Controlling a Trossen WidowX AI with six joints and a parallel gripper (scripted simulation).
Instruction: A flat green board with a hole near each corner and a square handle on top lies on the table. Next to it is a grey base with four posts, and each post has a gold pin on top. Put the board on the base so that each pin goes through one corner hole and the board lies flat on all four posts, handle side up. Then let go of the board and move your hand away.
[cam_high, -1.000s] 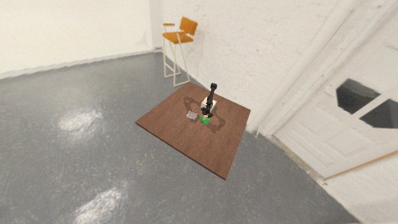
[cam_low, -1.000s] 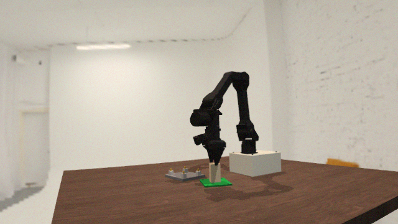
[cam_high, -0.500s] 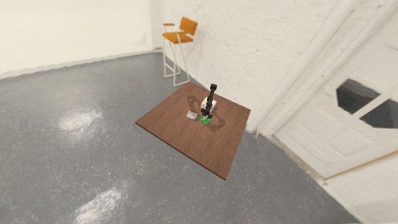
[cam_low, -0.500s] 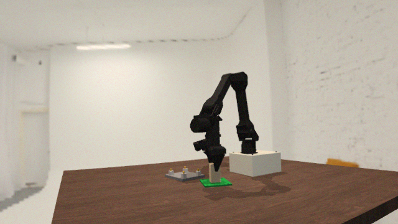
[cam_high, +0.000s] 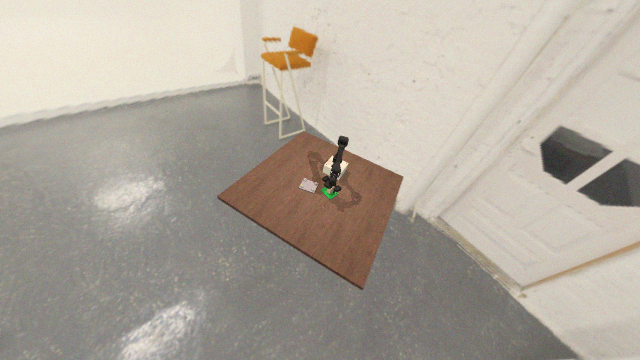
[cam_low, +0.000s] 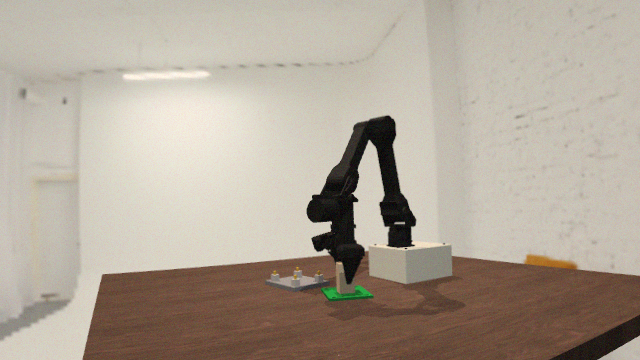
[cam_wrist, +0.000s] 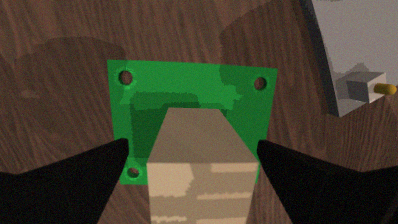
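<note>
Right now my gripper tip is 19 cm to the left of the grey base, 6 cm short of it and 3 cm above it. Also, from my gripper tip: green board 1 cm below.
</note>
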